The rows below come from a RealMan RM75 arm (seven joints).
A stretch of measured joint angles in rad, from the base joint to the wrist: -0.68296 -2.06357 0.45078 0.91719 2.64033 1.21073 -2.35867; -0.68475 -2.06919 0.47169 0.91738 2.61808 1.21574 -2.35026; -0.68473 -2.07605 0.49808 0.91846 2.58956 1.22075 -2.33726; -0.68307 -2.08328 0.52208 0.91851 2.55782 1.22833 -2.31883; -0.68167 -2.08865 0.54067 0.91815 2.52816 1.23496 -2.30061; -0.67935 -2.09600 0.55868 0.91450 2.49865 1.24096 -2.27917; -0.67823 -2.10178 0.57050 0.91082 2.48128 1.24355 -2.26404; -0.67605 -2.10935 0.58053 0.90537 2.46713 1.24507 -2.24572; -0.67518 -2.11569 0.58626 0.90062 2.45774 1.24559 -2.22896; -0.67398 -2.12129 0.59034 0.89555 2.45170 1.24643 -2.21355; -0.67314 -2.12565 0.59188 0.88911 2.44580 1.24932 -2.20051; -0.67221 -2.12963 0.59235 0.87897 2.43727 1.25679 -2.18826; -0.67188 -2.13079 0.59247 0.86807 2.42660 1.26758 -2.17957; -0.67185 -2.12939 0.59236 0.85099 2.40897 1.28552 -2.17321; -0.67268 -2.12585 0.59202 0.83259 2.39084 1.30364 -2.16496; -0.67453 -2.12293 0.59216 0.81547 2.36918 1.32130 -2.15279; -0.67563 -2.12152 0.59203 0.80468 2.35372 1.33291 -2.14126; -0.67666 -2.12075 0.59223 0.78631 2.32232 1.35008 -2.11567; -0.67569 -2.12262 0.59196 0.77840 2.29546 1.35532 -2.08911; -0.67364 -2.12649 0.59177 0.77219 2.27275 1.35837 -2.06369; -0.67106 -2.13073 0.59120 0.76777 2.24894 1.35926 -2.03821; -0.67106 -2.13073 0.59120 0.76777 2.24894 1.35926 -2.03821
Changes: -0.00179 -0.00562 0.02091 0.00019 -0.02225 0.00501 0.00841; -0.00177 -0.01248 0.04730 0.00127 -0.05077 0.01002 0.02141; -0.00011 -0.01971 0.07130 0.00132 -0.08251 0.01760 0.03984; 0.00129 -0.02508 0.08989 0.00096 -0.11217 0.02423 0.05806; 0.00361 -0.03243 0.10790 -0.00269 -0.14168 0.03023 0.07950; 0.00473 -0.03821 0.11972 -0.00637 -0.15905 0.03282 0.09463; 0.00691 -0.04578 0.12975 -0.01182 -0.17320 0.03434 0.11295; 0.00778 -0.05212 0.13548 -0.01657 -0.18259 0.03486 0.12971; 0.00898 -0.05772 0.13956 -0.02164 -0.18863 0.03570 0.14512; 0.00982 -0.06208 0.14110 -0.02808 -0.19453 0.03859 0.15816; 0.01075 -0.06606 0.14157 -0.03822 -0.20306 0.04606 0.17041; 0.01108 -0.06722 0.14169 -0.04912 -0.21373 0.05685 0.17910; 0.01111 -0.06582 0.14158 -0.06620 -0.23136 0.07479 0.18546; 0.01028 -0.06228 0.14124 -0.08460 -0.24949 0.09291 0.19371; 0.00843 -0.05936 0.14138 -0.10172 -0.27115 0.11057 0.20588; 0.00733 -0.05795 0.14125 -0.11251 -0.28661 0.12218 0.21741; 0.00630 -0.05718 0.14145 -0.13088 -0.31801 0.13935 0.24300; 0.00727 -0.05905 0.14118 -0.13879 -0.34487 0.14459 0.26956; 0.00932 -0.06292 0.14099 -0.14500 -0.36758 0.14764 0.29498; 0.01190 -0.06716 0.14042 -0.14942 -0.39139 0.14853 0.32046; 0.01190 -0.06716 0.14042 -0.14942 -0.39139 0.14853 0.32046
